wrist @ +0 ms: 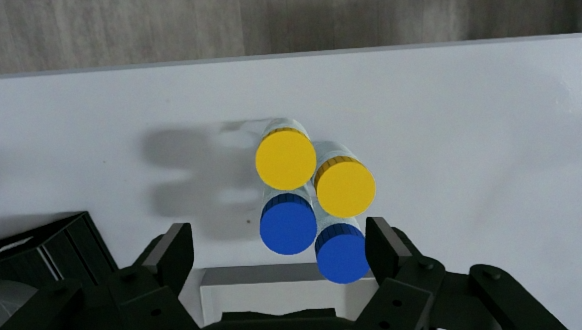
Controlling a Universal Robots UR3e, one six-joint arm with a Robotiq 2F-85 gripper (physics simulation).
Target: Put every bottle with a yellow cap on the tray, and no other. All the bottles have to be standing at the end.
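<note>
Four upright bottles stand in a close cluster in the wrist view. A yellow-capped bottle (285, 159) is at the top left of the cluster, and another yellow-capped bottle (345, 188) is to its right and slightly lower. A blue-capped bottle (288, 224) is below the first, and another blue-capped bottle (343, 256) is at the lower right, beside the right fingertip in the picture. My gripper (279, 237) is open and empty, its fingers wide apart at the lower part of the view. The white tray (265, 275) shows partly below the cluster, and the gripper hides part of it.
A black ribbed box-like object (75, 245) stands at the lower left, with a grey rounded thing (15, 300) partly showing beside it. The white table (450, 125) ends at an edge along the top, with the wood-look floor (150, 30) beyond. Shadows fall left of the bottles.
</note>
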